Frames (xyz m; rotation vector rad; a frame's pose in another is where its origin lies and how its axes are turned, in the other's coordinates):
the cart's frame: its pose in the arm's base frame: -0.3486 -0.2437 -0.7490 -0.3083 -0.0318 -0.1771
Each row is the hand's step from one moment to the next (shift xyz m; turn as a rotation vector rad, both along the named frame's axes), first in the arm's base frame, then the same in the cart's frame.
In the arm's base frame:
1: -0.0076 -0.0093 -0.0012 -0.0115 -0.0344 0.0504
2: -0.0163 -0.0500 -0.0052 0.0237 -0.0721 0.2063
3: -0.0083 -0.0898 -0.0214 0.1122 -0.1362 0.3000
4: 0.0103 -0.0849 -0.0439 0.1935 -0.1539 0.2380
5: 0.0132 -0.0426 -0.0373 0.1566 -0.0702 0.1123
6: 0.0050 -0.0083 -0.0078 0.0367 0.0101 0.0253
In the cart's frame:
1: -0.0060 -0.0097 -0.0039 -0.0026 -0.0494 0.0376
2: -0.0079 -0.0482 -0.0201 0.0475 -0.1251 0.1744
3: 0.0057 -0.0793 -0.0477 0.1508 -0.1974 0.2438
4: 0.0219 -0.0646 -0.0677 0.2302 -0.1810 0.1790
5: 0.0180 -0.0264 -0.0486 0.1725 -0.0715 0.0849
6: 0.0059 -0.0046 -0.0100 0.0359 0.0084 0.0270

